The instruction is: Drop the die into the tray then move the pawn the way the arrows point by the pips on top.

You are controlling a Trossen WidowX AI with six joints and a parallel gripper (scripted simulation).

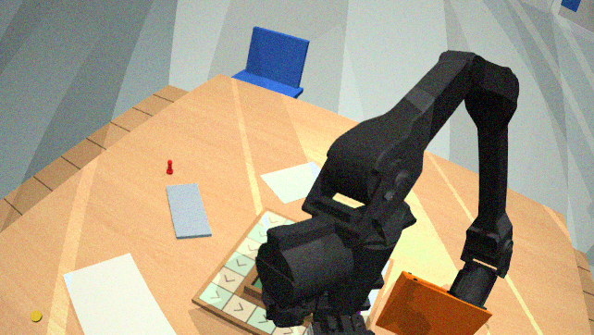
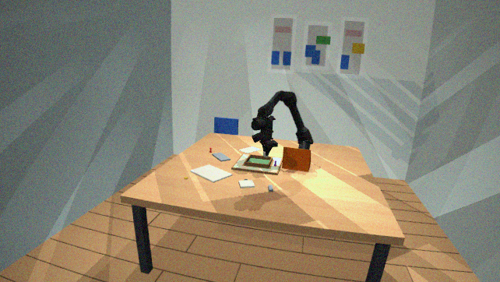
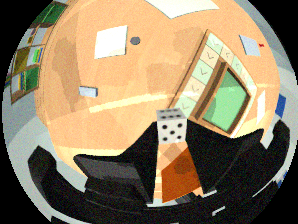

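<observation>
My gripper tip is now 60 mm past the purple pawn, 140 mm to the left of it and 100 mm above it. From my gripper tip the other things lie so: white pad 90 mm ahead, 150 mm to the left, 120 mm below; white die right at my gripper tip; green dice tray 50 mm ahead, 180 mm to the right, 120 mm below.
</observation>
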